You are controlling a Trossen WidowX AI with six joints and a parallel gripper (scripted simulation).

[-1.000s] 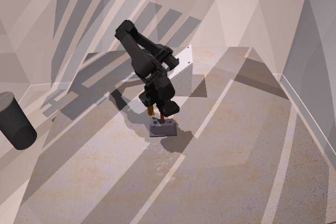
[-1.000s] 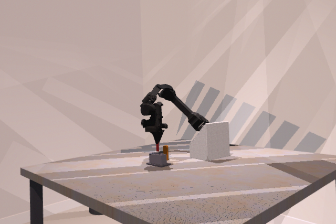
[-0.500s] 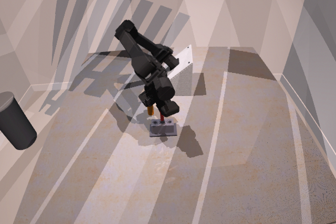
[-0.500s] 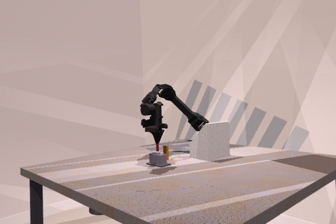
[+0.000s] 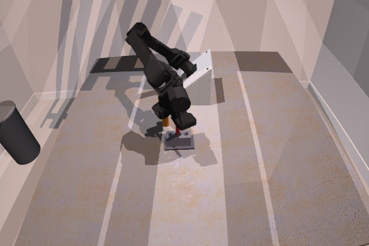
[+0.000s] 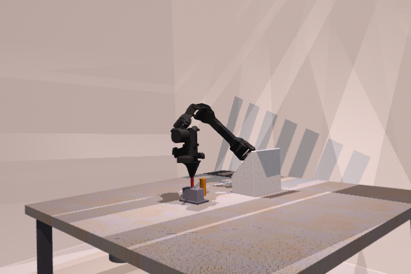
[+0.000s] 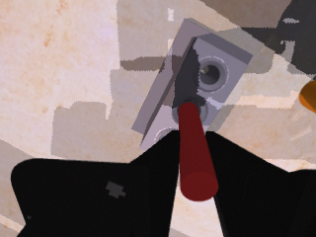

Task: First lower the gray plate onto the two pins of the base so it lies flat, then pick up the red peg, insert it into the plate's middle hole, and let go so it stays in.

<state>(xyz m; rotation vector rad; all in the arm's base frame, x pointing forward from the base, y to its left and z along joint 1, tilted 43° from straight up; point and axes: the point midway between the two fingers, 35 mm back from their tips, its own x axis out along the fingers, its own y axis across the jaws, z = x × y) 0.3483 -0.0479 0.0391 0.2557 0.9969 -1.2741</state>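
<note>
My gripper tip is right at the red peg. Round my gripper tip: orange peg 110 mm behind, 70 mm below, 60 mm to the right; then gray plate 60 mm below; then flat base 100 mm below.
</note>
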